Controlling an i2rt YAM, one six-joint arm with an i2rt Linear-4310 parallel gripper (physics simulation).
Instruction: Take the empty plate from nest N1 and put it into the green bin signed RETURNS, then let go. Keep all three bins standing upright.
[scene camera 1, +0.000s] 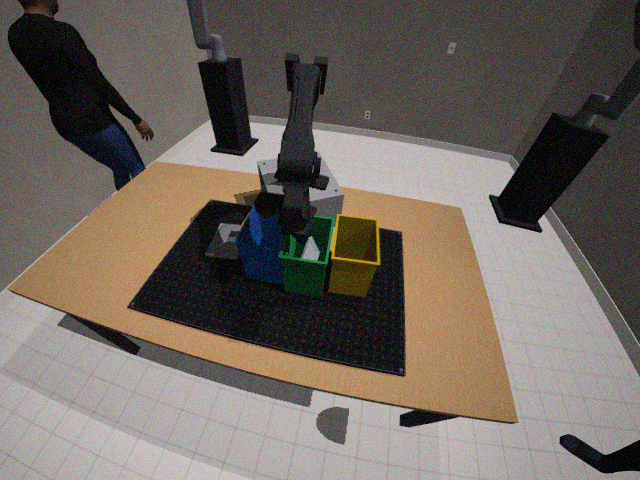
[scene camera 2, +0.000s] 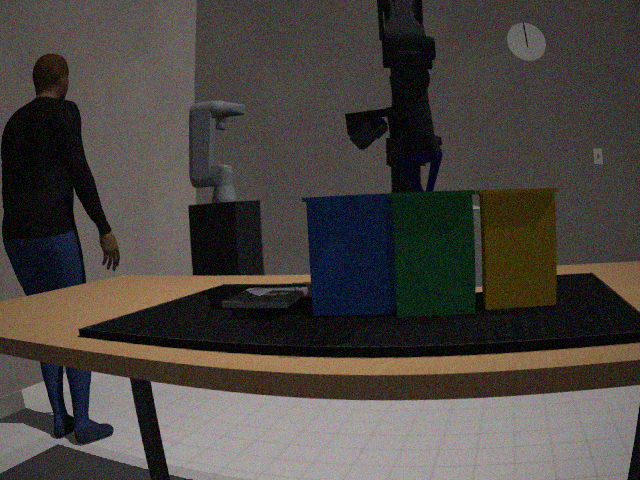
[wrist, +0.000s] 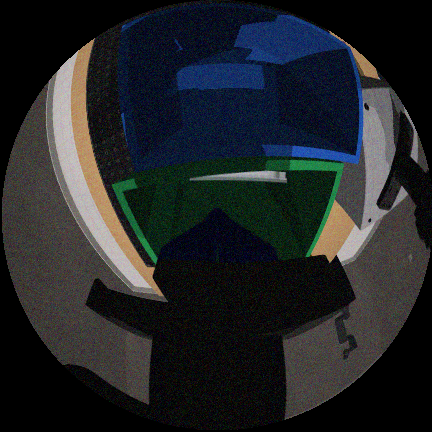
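Where they show: gripper, between the fingertips: (scene camera 1: 302, 243) (wrist: 216, 214); arm's base, origin of its link: (wrist: 398, 163).
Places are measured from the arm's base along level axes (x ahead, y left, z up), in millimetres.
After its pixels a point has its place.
Observation:
The pale plate (scene camera 1: 310, 249) @[z -88, x 258, y 111 mm] (wrist: 240, 176) @[z -72, x 282, y 101 mm] is inside the green bin (scene camera 1: 305, 277) @[z -66, x 380, y 131 mm] (scene camera 2: 434, 253) @[z -73, x 381, y 123 mm] (wrist: 300, 200) @[z -30, x 214, y 109 mm], tilted, near the side next to the blue bin; its lower part is hidden. My gripper (wrist: 216, 214) @[z 2, x 316, y 102 mm] is shut with nothing between its fingertips, which meet over the green bin's opening, apart from the plate in the wrist view. In scene camera 2 the fingertips are hidden behind the green bin. The blue bin (scene camera 1: 264, 266) @[z -79, x 371, y -1 mm] (scene camera 2: 351, 253) @[z -70, x 371, y -6 mm] (wrist: 220, 115) @[z -162, x 302, y 28 mm] and yellow bin (scene camera 1: 351, 279) @[z -75, x 344, y 260 mm] (scene camera 2: 519, 248) @[z -73, x 344, y 254 mm] stand upright, as does the green one. Nest labels and the RETURNS sign are not readable.
A dark grey holder (scene camera 1: 222, 250) @[z -152, x 303, y -204 mm] (scene camera 2: 263, 300) @[z -152, x 316, y -185 mm] with a pale piece in it sits left of the blue bin. The bins stand on a black mat (scene camera 1: 310, 330) @[z -164, x 489, y 179 mm] (scene camera 2: 217, 335) @[z -164, x 541, y -148 mm] on a wooden table (scene camera 1: 444, 310) @[z -177, x 309, y 582 mm]. The blue and green bins are close together; a narrow gap separates green from yellow.

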